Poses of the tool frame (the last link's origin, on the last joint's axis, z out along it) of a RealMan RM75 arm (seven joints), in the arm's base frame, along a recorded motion.
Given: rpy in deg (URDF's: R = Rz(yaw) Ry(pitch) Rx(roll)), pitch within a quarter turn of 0, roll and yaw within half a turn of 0; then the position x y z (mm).
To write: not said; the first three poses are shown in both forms.
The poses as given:
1: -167.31 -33.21 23.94 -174 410 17
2: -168.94 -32.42 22.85 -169 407 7
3: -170.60 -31.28 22.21 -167 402 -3
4: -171.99 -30.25 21.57 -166 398 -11
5: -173.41 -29.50 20.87 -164 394 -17
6: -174.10 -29.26 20.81 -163 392 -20
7: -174.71 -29.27 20.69 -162 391 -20
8: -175.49 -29.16 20.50 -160 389 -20
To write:
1: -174 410 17 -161.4 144.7 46.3
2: -169 407 7 -163.2 145.9 42.9
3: -167 402 -3 -165.0 147.5 39.9
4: -166 398 -11 -166.6 148.8 37.2
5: -164 394 -17 -168.5 149.8 34.1
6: -163 392 -20 -169.6 150.2 32.7
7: -162 391 -20 -170.7 150.3 31.4
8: -160 389 -20 -172.0 150.5 29.7
